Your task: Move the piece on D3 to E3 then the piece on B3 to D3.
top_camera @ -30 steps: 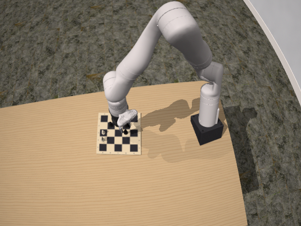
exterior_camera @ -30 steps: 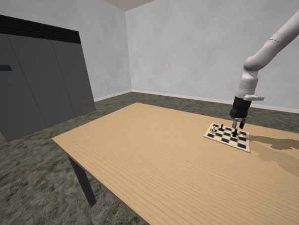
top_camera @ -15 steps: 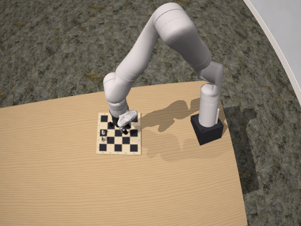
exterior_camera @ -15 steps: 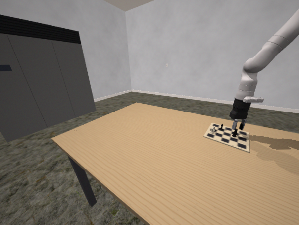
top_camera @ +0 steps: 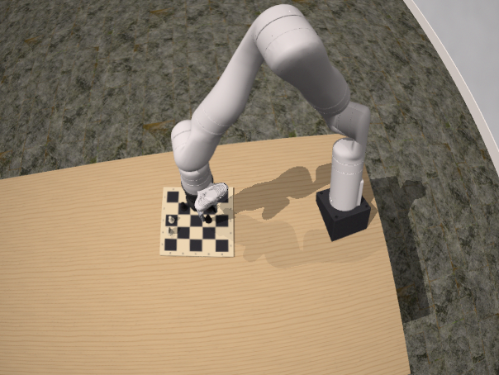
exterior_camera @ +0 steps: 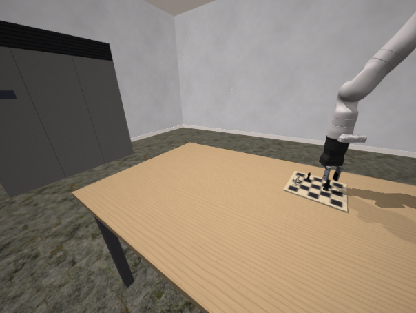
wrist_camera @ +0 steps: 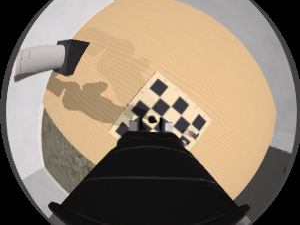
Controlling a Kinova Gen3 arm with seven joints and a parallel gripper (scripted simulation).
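My gripper is now 40 mm short of the chessboard and 70 mm above it. The rest, counted from my hand: light piece (120 mm ahead, 30 mm to the left, 50 mm below).
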